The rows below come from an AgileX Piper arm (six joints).
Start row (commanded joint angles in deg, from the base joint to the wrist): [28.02 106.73 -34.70 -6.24 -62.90 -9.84]
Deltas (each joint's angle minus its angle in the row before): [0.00 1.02 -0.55 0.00 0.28 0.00]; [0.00 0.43 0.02 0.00 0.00 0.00]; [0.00 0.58 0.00 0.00 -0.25 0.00]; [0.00 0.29 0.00 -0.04 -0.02 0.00]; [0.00 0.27 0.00 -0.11 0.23 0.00]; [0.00 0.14 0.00 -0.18 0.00 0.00]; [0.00 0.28 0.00 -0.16 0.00 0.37]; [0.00 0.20 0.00 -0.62 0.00 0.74]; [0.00 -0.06 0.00 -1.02 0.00 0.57]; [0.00 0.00 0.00 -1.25 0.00 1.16]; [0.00 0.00 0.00 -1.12 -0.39 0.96]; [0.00 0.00 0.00 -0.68 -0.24 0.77]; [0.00 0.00 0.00 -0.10 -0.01 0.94]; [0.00 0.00 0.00 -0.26 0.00 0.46]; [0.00 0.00 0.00 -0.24 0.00 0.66]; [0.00 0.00 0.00 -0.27 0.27 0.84]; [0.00 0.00 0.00 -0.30 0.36 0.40]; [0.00 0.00 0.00 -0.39 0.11 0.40]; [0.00 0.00 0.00 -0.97 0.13 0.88]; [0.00 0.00 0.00 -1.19 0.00 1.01]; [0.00 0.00 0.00 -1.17 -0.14 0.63]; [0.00 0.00 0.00 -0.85 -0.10 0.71]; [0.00 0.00 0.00 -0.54 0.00 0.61]
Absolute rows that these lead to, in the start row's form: [28.02 107.75 -35.25 -6.24 -62.62 -9.84]; [28.02 108.18 -35.23 -6.24 -62.62 -9.84]; [28.02 108.76 -35.23 -6.24 -62.87 -9.84]; [28.02 109.05 -35.23 -6.28 -62.89 -9.84]; [28.02 109.32 -35.23 -6.39 -62.66 -9.84]; [28.02 109.46 -35.23 -6.57 -62.66 -9.84]; [28.02 109.74 -35.23 -6.73 -62.66 -9.47]; [28.02 109.94 -35.23 -7.35 -62.66 -8.73]; [28.02 109.88 -35.23 -8.37 -62.66 -8.16]; [28.02 109.88 -35.23 -9.62 -62.66 -7.00]; [28.02 109.88 -35.23 -10.74 -63.05 -6.04]; [28.02 109.88 -35.23 -11.42 -63.29 -5.27]; [28.02 109.88 -35.23 -11.52 -63.30 -4.33]; [28.02 109.88 -35.23 -11.78 -63.30 -3.87]; [28.02 109.88 -35.23 -12.02 -63.30 -3.21]; [28.02 109.88 -35.23 -12.29 -63.03 -2.37]; [28.02 109.88 -35.23 -12.59 -62.67 -1.97]; [28.02 109.88 -35.23 -12.98 -62.56 -1.57]; [28.02 109.88 -35.23 -13.95 -62.43 -0.69]; [28.02 109.88 -35.23 -15.14 -62.43 0.32]; [28.02 109.88 -35.23 -16.31 -62.57 0.95]; [28.02 109.88 -35.23 -17.16 -62.67 1.66]; [28.02 109.88 -35.23 -17.70 -62.67 2.27]
